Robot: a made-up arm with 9 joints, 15 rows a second.
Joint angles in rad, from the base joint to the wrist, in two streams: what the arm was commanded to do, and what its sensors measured. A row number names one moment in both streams.
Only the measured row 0 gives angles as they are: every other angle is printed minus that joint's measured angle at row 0.
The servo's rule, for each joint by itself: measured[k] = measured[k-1] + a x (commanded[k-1-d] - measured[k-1]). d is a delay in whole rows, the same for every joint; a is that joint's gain. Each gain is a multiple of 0.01, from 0.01 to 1. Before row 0 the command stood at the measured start. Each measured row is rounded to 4 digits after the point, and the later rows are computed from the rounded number. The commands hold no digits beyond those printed.
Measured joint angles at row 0:
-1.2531 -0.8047 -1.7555 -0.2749 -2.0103 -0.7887 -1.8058 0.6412 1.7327
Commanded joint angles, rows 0 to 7:
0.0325 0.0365 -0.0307 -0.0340 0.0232 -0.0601 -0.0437 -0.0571 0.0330
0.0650 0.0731 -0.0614 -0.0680 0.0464 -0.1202 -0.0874 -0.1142 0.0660
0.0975 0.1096 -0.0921 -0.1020 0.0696 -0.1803 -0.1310 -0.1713 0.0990
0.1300 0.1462 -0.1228 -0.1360 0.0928 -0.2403 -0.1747 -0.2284 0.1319
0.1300 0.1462 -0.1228 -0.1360 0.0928 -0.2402 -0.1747 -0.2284 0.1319
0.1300 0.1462 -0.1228 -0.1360 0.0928 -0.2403 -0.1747 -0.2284 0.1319
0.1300 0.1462 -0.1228 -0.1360 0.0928 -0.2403 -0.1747 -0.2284 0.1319
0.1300 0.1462 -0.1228 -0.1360 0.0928 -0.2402 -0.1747 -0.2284 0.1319
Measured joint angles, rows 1 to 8:
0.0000 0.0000 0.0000 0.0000 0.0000 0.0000 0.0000 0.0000 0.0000
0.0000 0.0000 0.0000 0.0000 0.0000 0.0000 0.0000 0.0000 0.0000
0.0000 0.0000 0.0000 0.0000 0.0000 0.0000 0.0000 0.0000 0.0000
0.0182 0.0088 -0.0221 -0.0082 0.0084 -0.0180 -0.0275 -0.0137 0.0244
0.0444 0.0242 -0.0504 -0.0226 0.0221 -0.0487 -0.0652 -0.0378 0.0552
0.0741 0.0447 -0.0804 -0.0417 0.0392 -0.0882 -0.1067 -0.0698 0.0876
0.1054 0.0691 -0.1109 -0.0643 0.0585 -0.1338 -0.1495 -0.1079 0.1204
0.1192 0.0876 -0.1195 -0.0815 0.0708 -0.1657 -0.1654 -0.1368 0.1289
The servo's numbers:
d 3
a 0.56 0.24 0.72 0.24 0.36 0.30 0.63 0.24 0.74

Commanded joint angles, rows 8 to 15:
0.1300 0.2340 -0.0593 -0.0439 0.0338 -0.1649 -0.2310 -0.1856 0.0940
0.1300 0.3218 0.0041 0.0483 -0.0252 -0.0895 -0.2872 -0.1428 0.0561
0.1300 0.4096 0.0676 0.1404 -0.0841 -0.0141 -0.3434 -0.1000 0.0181
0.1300 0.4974 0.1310 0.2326 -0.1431 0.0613 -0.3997 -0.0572 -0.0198
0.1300 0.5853 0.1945 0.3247 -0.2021 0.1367 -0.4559 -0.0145 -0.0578
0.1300 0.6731 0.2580 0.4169 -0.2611 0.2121 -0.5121 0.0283 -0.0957
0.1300 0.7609 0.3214 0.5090 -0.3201 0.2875 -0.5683 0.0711 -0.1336
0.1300 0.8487 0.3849 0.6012 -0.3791 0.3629 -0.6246 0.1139 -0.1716
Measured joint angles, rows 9 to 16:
0.1252 0.1017 -0.1219 -0.0946 0.0787 -0.1881 -0.1713 -0.1588 0.1311
0.1279 0.1124 -0.1225 -0.1045 0.0838 -0.2038 -0.1734 -0.1755 0.1317
0.1291 0.1205 -0.1227 -0.1121 0.0870 -0.2147 -0.1742 -0.1882 0.1318
0.1296 0.1477 -0.0771 -0.0957 0.0678 -0.1998 -0.2100 -0.1876 0.1038
0.1298 0.1895 -0.0186 -0.0611 0.0343 -0.1667 -0.2586 -0.1768 0.0685
0.1299 0.2423 0.0435 -0.0127 -0.0083 -0.1209 -0.3120 -0.1584 0.0312
0.1300 0.3035 0.1065 0.0462 -0.0568 -0.0662 -0.3673 -0.1341 -0.0065
0.1300 0.3711 0.1699 0.1130 -0.1091 -0.0053 -0.4231 -0.1054 -0.0445

